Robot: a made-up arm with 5 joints.
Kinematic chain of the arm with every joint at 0, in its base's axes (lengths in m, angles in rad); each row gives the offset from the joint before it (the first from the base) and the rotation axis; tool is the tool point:
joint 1: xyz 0 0 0.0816 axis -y
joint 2: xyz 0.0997 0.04 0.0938 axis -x
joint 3: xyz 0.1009 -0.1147 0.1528 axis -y
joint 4: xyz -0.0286 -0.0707 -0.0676 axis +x
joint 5: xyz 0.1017 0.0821 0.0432 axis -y
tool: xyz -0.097 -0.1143 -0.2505
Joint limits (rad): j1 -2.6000..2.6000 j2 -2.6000..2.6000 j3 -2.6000..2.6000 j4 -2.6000..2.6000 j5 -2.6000..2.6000
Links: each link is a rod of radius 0.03 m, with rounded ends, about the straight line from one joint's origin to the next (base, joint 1, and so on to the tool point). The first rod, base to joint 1, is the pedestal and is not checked.
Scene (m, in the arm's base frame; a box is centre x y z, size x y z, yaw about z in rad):
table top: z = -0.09
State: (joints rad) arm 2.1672 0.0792 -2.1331 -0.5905 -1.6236
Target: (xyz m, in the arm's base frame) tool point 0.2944 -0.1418 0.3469
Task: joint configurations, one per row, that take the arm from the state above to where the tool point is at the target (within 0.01 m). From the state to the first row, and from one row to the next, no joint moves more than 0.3 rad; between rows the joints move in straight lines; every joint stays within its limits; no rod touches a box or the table.
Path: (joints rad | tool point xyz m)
1: 1.9090 -0.0302 -2.1754 -0.5163 -1.7167 | -0.4239 -0.0935 0.3300
2: 1.6508 -0.1396 -2.2177 -0.4422 -1.8099 | -0.2995 -0.1162 0.4472
3: 1.3926 -0.2490 -2.2600 -0.3680 -1.9030 | -0.1429 -0.1332 0.5110
4: 1.1345 -0.3585 -2.3023 -0.2938 -1.9962 | 0.0238 -0.1434 0.5134
5: 0.8763 -0.4679 -2.3446 -0.2196 -2.0893 | 0.1768 -0.1463 0.4553
6: 0.6181 -0.5773 -2.3869 -0.1455 -2.1824 | 0.2944 -0.1418 0.3469

